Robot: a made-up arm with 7 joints. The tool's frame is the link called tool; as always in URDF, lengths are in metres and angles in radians. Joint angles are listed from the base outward.
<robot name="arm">
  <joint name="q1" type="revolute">
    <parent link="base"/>
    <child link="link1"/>
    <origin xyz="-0.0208 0.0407 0.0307" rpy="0 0 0"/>
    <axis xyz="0 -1 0"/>
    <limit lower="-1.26" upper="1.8"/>
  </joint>
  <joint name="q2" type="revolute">
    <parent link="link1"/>
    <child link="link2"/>
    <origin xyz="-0.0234 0.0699 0.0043" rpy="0 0 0"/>
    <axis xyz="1 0 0"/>
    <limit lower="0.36" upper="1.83"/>
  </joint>
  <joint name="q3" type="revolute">
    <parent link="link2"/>
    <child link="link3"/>
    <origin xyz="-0.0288 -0.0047 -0.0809" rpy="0 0 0"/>
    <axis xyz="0 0 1"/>
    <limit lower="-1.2" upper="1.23"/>
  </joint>
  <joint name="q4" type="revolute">
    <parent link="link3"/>
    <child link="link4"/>
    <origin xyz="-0.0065 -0.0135 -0.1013" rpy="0 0 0"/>
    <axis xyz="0 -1 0"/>
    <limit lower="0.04" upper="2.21"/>
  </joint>
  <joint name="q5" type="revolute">
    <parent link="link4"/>
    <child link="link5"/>
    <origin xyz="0.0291 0.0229 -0.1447" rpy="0 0 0"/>
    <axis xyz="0 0 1"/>
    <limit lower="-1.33" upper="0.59"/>
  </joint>
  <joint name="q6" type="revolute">
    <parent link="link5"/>
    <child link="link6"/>
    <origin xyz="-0.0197 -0.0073 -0.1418" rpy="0 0 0"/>
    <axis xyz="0 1 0"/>
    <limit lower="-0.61" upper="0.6"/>
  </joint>
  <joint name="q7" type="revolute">
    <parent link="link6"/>
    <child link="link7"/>
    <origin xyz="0.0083 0.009 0.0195" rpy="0 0 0"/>
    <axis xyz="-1 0 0"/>
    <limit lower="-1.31" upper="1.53"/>
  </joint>
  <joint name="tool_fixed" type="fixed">
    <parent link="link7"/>
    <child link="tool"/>
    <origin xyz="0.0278 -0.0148 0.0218" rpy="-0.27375 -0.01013 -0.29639"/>
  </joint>
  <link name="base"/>
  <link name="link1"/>
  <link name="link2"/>
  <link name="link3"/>
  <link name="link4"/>
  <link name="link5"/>
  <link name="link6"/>
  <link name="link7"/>
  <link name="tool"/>
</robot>
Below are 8 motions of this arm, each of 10 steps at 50 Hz.
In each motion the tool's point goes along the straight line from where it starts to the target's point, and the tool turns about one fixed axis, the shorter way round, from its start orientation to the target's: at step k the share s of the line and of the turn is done. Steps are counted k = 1, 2, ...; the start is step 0. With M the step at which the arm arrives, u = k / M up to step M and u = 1 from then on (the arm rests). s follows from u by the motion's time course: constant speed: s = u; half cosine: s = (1 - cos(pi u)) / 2; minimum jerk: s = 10 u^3 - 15 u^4 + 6 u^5.
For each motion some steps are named. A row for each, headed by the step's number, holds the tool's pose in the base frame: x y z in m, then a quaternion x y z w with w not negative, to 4 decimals.
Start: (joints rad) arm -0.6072 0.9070 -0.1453 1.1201 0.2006 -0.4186 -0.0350
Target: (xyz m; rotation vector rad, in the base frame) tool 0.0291 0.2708 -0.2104 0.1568 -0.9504 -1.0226
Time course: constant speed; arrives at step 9
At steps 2, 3, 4, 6, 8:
2: 0.0106 0.2850 -0.2144 0.1031 -0.3470 -0.4833 0.7971
3: 0.0133 0.2830 -0.2138 0.0987 -0.3601 -0.4817 0.7928
4: 0.0159 0.2810 -0.2132 0.0943 -0.3732 -0.4801 0.7883
6: 0.0212 0.2769 -0.2121 0.0855 -0.3990 -0.4765 0.7788
8: 0.0265 0.2728 -0.2110 0.0766 -0.4245 -0.4724 0.7686

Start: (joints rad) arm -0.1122 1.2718 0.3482 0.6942 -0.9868 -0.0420 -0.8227
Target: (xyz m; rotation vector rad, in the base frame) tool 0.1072 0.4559 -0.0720 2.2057 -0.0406 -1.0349
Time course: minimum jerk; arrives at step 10
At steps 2, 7, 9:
2: 0.0891 0.4764 -0.0514 0.8304 -0.0093 -0.4474 0.3320
7: 0.1041 0.4595 -0.0684 0.8464 -0.0145 -0.4071 0.3430
9: 0.1070 0.4561 -0.0718 0.8494 -0.0156 -0.3991 0.3451

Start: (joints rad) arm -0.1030 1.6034 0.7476 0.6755 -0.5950 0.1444 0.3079
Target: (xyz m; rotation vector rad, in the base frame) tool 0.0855 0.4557 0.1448 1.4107 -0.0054 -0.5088
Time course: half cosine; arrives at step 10
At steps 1, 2, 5, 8, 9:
1: 0.0795 0.4542 0.1502 0.6513 -0.0077 -0.2451 0.7181
2: 0.0800 0.4543 0.1498 0.6506 -0.0073 -0.2440 0.7191
5: 0.0824 0.4549 0.1476 0.6464 -0.0051 -0.2383 0.7248
8: 0.0849 0.4556 0.1453 0.6421 -0.0030 -0.2326 0.7305
9: 0.0854 0.4557 0.1449 0.6413 -0.0026 -0.2316 0.7315

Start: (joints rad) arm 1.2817 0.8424 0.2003 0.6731 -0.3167 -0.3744 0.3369
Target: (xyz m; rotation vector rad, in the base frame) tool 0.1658 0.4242 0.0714 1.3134 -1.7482 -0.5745
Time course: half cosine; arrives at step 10
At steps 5, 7, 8, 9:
5: 0.1843 0.4077 0.0705 0.5012 -0.6941 -0.2428 0.4562
7: 0.1734 0.4174 0.0710 0.5156 -0.6974 -0.2352 0.4387
8: 0.1693 0.4210 0.0712 0.5209 -0.6985 -0.2324 0.4321
9: 0.1667 0.4234 0.0714 0.5243 -0.6992 -0.2305 0.4278

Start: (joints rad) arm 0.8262 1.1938 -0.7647 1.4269 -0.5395 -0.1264 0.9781
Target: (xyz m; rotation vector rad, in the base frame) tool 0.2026 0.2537 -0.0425 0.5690 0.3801 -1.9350
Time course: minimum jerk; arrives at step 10
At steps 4, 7, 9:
4: 0.2125 0.2260 -0.0239 0.2426 0.0539 -0.8378 0.4862
7: 0.2050 0.2471 -0.0381 0.2387 0.1336 -0.8149 0.5110
9: 0.2027 0.2534 -0.0423 0.2372 0.1571 -0.8069 0.5177

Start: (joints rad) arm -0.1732 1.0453 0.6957 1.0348 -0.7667 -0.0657 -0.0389
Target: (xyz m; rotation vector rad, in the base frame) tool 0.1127 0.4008 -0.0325 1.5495 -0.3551 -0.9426
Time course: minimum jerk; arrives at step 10
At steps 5, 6, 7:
5: 0.1035 0.4093 -0.0246 0.6608 -0.1369 -0.4022 0.6187
6: 0.1068 0.4062 -0.0275 0.6639 -0.1429 -0.4040 0.6129
7: 0.1097 0.4036 -0.0299 0.6664 -0.1480 -0.4055 0.6079

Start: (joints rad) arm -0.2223 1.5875 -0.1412 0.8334 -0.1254 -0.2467 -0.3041
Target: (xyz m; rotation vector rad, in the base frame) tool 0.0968 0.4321 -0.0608 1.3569 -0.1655 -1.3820
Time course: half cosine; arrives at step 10
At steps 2, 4, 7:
2: 0.1075 0.4322 -0.0348 0.5897 -0.1055 -0.5765 0.5558
4: 0.1045 0.4322 -0.0420 0.5861 -0.0958 -0.5795 0.5580
7: 0.0992 0.4321 -0.0549 0.5796 -0.0783 -0.5849 0.5620

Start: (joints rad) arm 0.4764 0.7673 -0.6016 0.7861 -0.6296 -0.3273 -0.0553
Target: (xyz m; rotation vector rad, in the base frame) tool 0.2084 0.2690 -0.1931 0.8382 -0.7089 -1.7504
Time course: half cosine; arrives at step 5
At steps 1, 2, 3, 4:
1: 0.2034 0.2657 -0.2021 0.3390 -0.2832 -0.7282 0.5241
2: 0.2047 0.2666 -0.1996 0.3416 -0.2864 -0.7280 0.5208
3: 0.2065 0.2677 -0.1966 0.3448 -0.2903 -0.7279 0.5167
4: 0.2079 0.2687 -0.1941 0.3474 -0.2935 -0.7277 0.5134

